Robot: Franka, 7 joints.
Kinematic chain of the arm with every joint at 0, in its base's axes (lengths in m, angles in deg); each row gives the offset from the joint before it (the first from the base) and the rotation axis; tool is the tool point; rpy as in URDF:
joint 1: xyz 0 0 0.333 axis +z
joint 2: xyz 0 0 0 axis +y
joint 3: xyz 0 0 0.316 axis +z
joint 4: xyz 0.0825 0 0 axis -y
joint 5: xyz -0.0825 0 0.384 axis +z
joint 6: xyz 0 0 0 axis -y
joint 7: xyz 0.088 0 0 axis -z
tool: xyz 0 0 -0.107 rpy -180 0 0
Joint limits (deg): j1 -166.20..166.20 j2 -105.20..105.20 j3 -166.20..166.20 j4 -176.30..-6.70 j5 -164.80..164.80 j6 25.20..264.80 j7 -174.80..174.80
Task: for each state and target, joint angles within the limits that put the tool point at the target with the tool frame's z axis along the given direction. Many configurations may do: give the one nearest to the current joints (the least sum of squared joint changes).
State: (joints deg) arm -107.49 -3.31 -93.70 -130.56 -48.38 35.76 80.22
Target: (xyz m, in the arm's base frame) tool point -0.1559 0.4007 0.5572 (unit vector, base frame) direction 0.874 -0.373 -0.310
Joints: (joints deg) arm -121.30 9.06 -118.50 -108.06 -43.32 49.74 80.22
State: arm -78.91 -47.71 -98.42 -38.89 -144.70 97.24 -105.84
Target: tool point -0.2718 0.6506 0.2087 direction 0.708 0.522 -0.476
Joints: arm -104.82 -67.49 -116.09 -88.10 -117.64 80.16 -105.84
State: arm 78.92 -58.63 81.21 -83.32 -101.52 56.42 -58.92
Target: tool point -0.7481 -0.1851 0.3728 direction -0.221 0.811 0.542
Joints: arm 48.75 -71.04 122.54 -57.73 -69.66 93.30 -58.92
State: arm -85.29 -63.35 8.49 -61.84 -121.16 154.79 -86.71
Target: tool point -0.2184 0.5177 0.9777 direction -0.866 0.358 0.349
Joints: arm -68.67 -57.05 2.82 -27.55 -122.10 127.43 -86.71
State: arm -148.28 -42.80 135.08 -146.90 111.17 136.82 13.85
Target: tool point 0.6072 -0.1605 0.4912 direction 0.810 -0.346 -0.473
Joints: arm -122.54 -43.49 97.67 -106.40 94.63 161.86 13.85
